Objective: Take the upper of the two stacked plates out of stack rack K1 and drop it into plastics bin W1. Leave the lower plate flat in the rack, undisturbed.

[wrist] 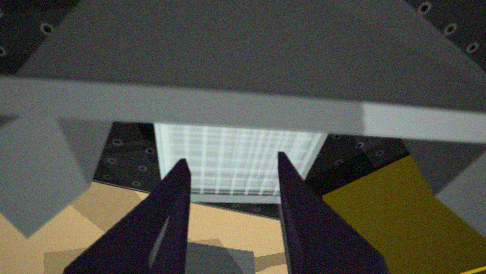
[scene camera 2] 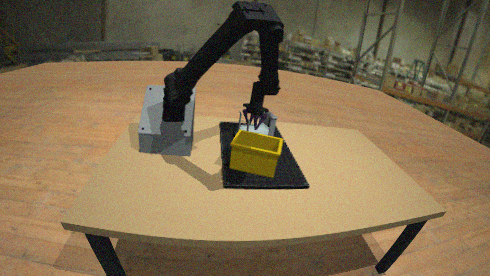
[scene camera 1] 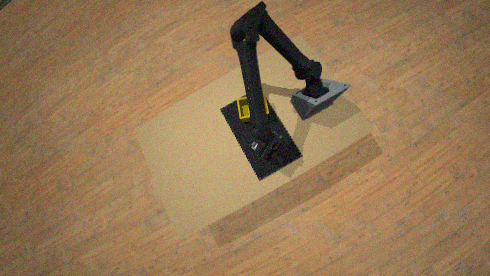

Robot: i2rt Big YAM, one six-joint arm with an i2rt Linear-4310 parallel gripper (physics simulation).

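Places are measured from the arm's base along level axes (x ahead, y left, z up), in metres.
Where they show: gripper, fingertip midpoint: [wrist: 232, 162] [scene camera 2: 252, 127]; arm's base, origin of the base link: [scene camera 2: 174, 107] [scene camera 1: 315, 92].
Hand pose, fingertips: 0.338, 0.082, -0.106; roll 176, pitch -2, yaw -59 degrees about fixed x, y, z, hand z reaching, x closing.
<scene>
Things, the pixels of their top centre, and the offset from my fingertips, as dx, dy, dz. Level surfaces: height alone.
- pale gridded upper plate, middle of its top: [wrist: 243, 136] [scene camera 2: 256, 127] +0.020, +0.004, +0.000
- grey stack rack K1, middle of its top: [scene camera 2: 257, 113] +0.014, +0.002, +0.067
- yellow plastics bin W1, middle of its top: [scene camera 2: 258, 141] [scene camera 1: 252, 105] -0.024, -0.221, +0.047
- tan table, its level: dz -0.065
The pale gridded upper plate [wrist: 235, 172] [scene camera 2: 245, 129] lies in the grey stack rack K1 [wrist: 225, 104] [scene camera 2: 273, 124], whose broad part crosses the top of the wrist view. The lower plate cannot be told apart beneath it. My gripper [wrist: 232, 162] [scene camera 2: 254, 128] is partly open and empty, pointing down at the rack. In the wrist view its two dark fingertips appear over the plate, inside its side edges; their height above it is unclear. The yellow plastics bin W1 [scene camera 2: 254, 161] [scene camera 1: 247, 119] [wrist: 390, 200] stands upright beside the rack.
Rack and bin stand on a black perforated board [scene camera 2: 295, 177] [scene camera 1: 290, 155] on the tan table [scene camera 2: 350, 185] [scene camera 1: 185, 160]. The arm's grey base block [scene camera 2: 167, 144] [scene camera 1: 305, 107] stands beside the board. Tall rack posts rise close around the gripper.
</scene>
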